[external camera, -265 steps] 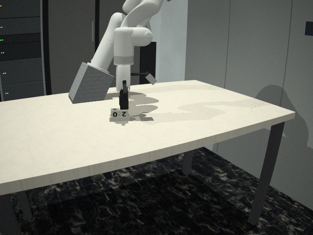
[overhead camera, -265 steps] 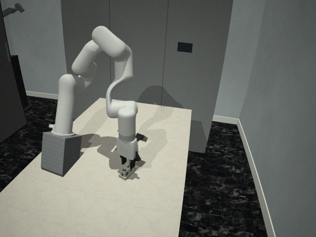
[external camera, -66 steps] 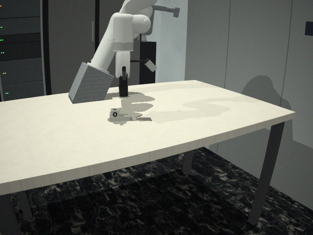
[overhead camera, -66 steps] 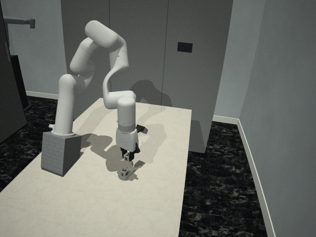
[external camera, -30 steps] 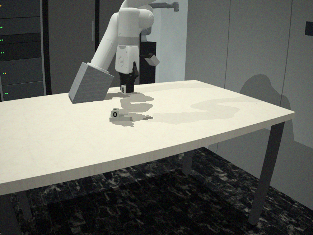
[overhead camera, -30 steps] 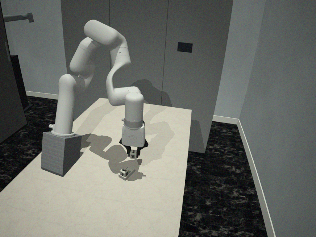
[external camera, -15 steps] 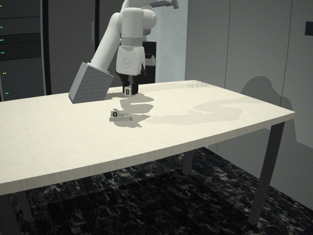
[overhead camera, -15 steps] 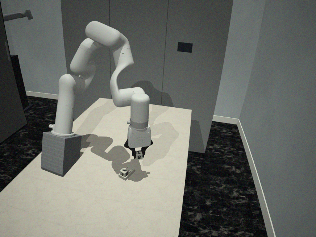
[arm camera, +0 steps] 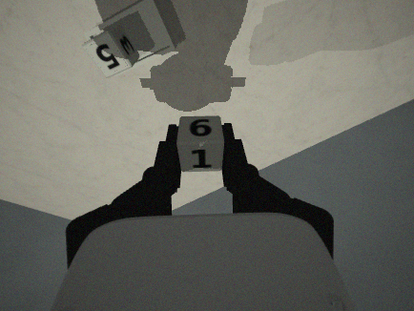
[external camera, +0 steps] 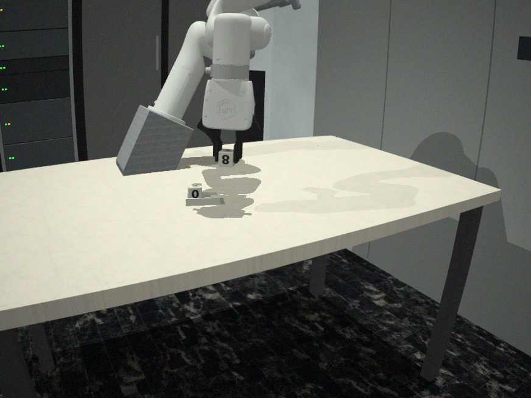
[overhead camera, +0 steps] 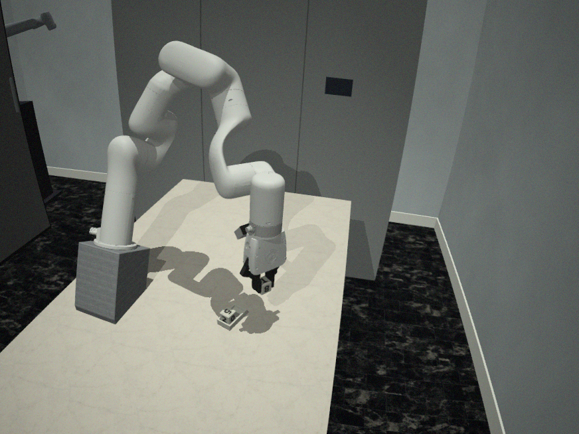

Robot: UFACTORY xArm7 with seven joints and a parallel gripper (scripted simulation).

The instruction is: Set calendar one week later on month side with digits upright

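Now: hand 12 cm above the tray, 8 cm past it and 1 cm to the left of it. Also, from my hand: digit cube 1 cm below.
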